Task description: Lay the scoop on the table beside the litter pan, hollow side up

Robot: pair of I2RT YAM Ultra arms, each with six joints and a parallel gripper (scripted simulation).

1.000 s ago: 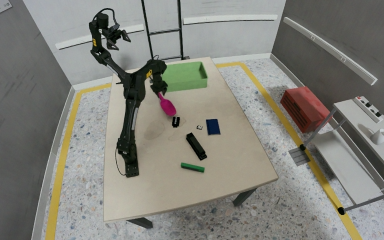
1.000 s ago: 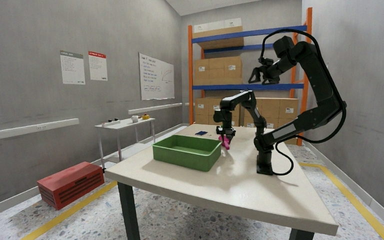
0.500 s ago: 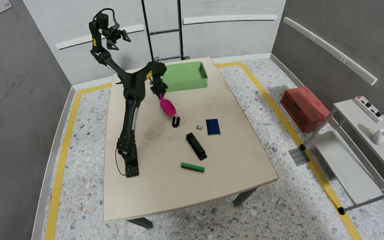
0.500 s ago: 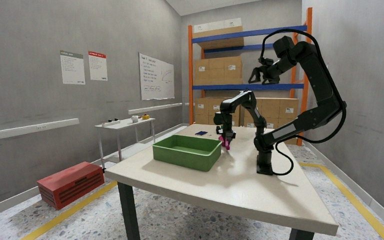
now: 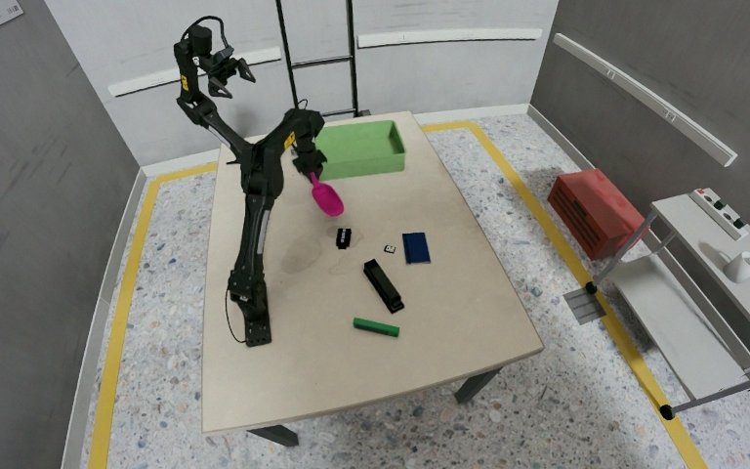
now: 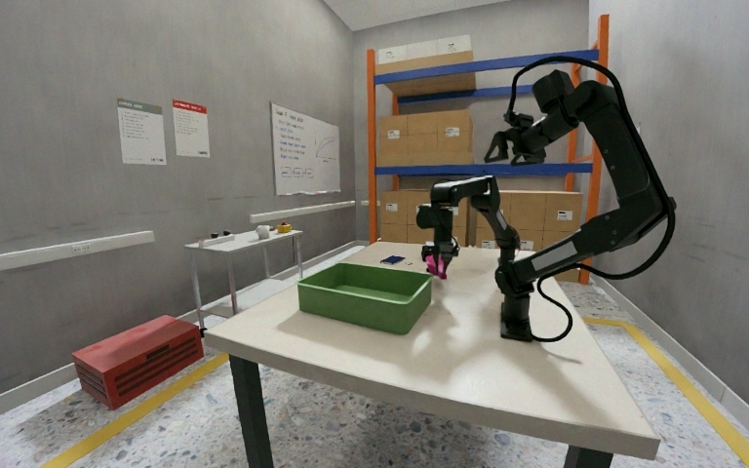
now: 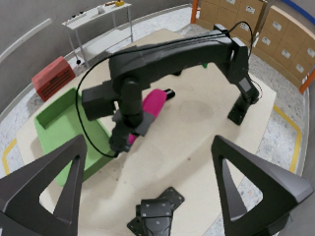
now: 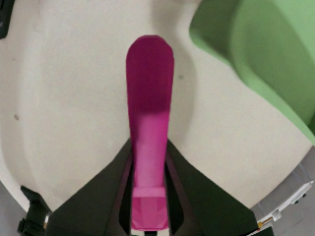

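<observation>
The magenta scoop lies 2 cm ahead of my right hand, 6 cm to the right of it and 1 cm below it. Round my right hand: small black box: 6 cm ahead, 23 cm to the right, 6 cm below; green litter pan: 18 cm ahead, 18 cm to the left, 4 cm below; small white card: 19 cm ahead, 30 cm to the right, 7 cm below.
</observation>
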